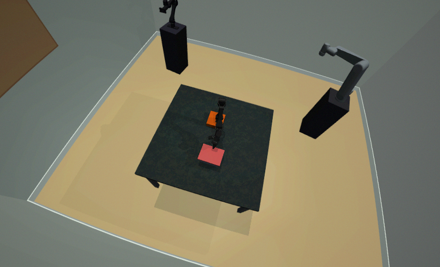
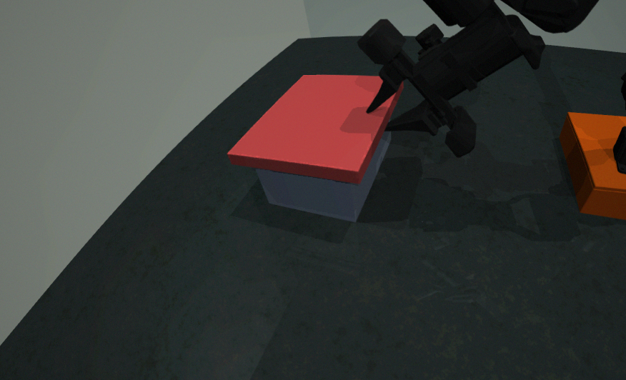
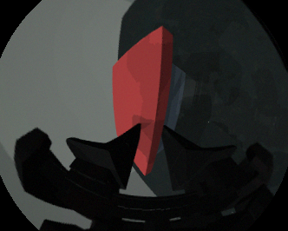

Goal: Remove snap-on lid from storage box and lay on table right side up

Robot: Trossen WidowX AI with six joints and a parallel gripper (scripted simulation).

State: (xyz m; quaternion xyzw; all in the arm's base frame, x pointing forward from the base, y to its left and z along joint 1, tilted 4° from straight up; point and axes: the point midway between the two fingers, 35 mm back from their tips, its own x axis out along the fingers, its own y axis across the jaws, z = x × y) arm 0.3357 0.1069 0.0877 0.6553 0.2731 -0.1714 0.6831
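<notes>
My gripper tip is 70 mm short of the lid and 10 mm to the right of it. The rest, counted from my gripper tip: storage box: 70 mm ahead, 50 mm below, 10 mm to the left.
</notes>
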